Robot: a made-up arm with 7 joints.
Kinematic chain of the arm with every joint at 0, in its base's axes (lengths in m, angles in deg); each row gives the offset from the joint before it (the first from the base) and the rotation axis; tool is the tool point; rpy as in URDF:
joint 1: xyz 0 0 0.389 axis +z
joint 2: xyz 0 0 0 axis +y
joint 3: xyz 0 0 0.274 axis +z
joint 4: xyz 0.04 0 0 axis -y
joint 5: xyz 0.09 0 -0.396 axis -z
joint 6: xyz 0 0 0 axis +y
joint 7: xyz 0.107 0 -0.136 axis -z
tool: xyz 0 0 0 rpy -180 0 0
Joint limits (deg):
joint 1: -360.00..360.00
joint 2: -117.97..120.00
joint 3: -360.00..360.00
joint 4: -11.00..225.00
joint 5: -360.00..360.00
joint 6: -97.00..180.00
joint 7: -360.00..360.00
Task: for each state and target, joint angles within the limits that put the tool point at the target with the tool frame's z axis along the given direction. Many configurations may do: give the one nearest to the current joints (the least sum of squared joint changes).
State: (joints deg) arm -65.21 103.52 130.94 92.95 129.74 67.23 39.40
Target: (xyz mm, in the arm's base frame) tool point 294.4 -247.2 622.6 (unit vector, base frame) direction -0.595 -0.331 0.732
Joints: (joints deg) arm -113.18 120.00 105.08 42.70 86.79 100.80 39.40
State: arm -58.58 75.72 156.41 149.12 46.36 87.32 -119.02
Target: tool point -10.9 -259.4 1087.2 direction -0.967 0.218 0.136
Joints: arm -69.53 58.22 180.00 122.16 56.78 82.40 -119.02
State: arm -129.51 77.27 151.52 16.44 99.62 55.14 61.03
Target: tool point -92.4 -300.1 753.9 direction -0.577 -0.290 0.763
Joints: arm -179.75 120.00 135.04 31.80 149.90 68.90 61.03
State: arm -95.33 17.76 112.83 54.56 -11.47 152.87 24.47
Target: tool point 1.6 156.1 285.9 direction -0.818 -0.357 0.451
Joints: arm -78.92 -2.09 130.65 20.76 34.79 134.23 24.47
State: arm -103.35 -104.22 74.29 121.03 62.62 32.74 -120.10
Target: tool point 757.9 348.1 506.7 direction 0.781 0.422 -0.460
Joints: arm -134.16 -77.88 100.49 143.78 102.77 35.67 -120.10
